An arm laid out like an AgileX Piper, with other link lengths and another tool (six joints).
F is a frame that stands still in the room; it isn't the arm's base.
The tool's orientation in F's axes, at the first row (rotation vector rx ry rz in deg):
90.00 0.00 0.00
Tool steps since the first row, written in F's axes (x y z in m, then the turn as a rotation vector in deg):
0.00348 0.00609 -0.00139 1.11 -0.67 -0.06
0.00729 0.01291 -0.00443 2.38 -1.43 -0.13
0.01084 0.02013 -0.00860 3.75 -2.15 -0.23
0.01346 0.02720 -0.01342 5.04 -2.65 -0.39
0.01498 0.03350 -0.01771 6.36 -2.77 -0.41
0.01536 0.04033 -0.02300 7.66 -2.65 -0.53
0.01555 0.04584 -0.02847 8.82 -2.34 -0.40
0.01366 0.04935 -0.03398 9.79 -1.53 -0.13
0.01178 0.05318 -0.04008 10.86 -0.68 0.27
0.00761 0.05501 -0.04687 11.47 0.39 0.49
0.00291 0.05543 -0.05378 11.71 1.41 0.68
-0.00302 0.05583 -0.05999 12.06 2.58 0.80
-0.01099 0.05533 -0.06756 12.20 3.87 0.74
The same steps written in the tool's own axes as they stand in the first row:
0.00348 -0.00139 -0.00609 1.11 -0.06 0.67
0.00729 -0.00443 -0.01291 2.38 -0.13 1.43
0.01084 -0.00860 -0.02013 3.75 -0.23 2.15
0.01346 -0.01342 -0.02720 5.04 -0.39 2.65
0.01498 -0.01771 -0.03350 6.36 -0.41 2.77
0.01536 -0.02300 -0.04033 7.66 -0.53 2.65
0.01555 -0.02847 -0.04584 8.82 -0.40 2.34
0.01366 -0.03398 -0.04935 9.79 -0.13 1.53
0.01178 -0.04008 -0.05318 10.86 0.27 0.68
0.00761 -0.04687 -0.05501 11.47 0.49 -0.39
0.00291 -0.05378 -0.05543 11.71 0.68 -1.41
-0.00302 -0.05999 -0.05583 12.06 0.80 -2.58
-0.01099 -0.06756 -0.05533 12.20 0.74 -3.87

